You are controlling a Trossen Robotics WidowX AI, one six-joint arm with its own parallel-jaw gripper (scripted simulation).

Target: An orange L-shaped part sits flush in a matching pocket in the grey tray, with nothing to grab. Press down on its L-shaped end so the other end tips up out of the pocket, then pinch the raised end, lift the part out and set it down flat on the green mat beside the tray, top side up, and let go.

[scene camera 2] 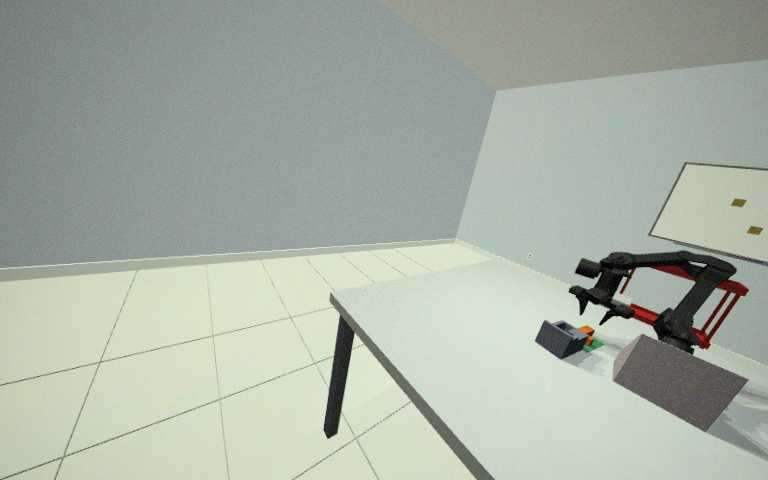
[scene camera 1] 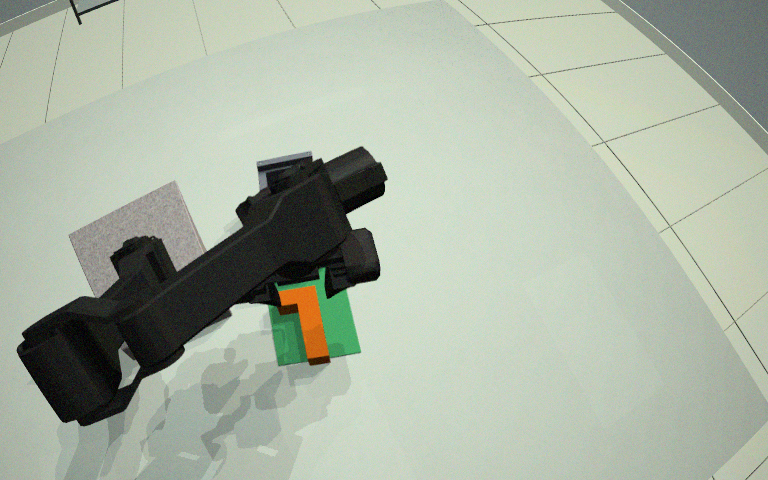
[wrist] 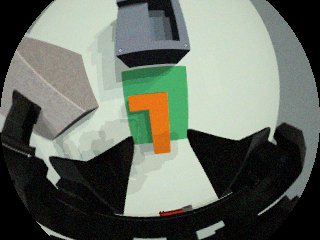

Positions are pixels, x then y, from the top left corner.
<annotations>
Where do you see an orange L-shaped part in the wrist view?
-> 157,103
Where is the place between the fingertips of my gripper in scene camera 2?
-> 590,320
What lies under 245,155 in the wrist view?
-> My gripper.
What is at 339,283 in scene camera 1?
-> My gripper.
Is my gripper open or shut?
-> Open.
</annotations>
